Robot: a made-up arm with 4 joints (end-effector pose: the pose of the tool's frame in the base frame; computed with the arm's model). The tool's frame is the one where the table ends. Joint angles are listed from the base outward.
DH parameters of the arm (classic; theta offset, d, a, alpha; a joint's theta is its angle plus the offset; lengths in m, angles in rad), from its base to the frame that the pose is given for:
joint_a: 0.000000 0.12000 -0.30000 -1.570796
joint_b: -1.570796 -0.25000 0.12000 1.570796
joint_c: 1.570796 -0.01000 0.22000 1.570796
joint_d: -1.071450 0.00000 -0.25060 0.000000
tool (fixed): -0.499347 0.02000 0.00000 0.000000
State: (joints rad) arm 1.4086 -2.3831 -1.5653 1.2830
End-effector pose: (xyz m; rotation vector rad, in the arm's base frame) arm 0.2002 -0.4491 0.0940 -0.7057 1.4983 -0.9397
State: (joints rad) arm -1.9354 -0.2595 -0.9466 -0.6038
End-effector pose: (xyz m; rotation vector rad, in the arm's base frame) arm 0.1054 0.6194 0.3789 0.7480 -0.9727 -2.1713
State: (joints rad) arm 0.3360 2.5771 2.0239 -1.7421
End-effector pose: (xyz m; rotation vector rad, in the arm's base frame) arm -0.2358 -0.5401 0.4112 -1.2747 0.1247 1.1996
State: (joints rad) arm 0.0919 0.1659 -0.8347 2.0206
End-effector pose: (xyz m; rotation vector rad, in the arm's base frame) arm -0.0381 -0.2195 0.2704 0.7143 -0.7052 1.8965
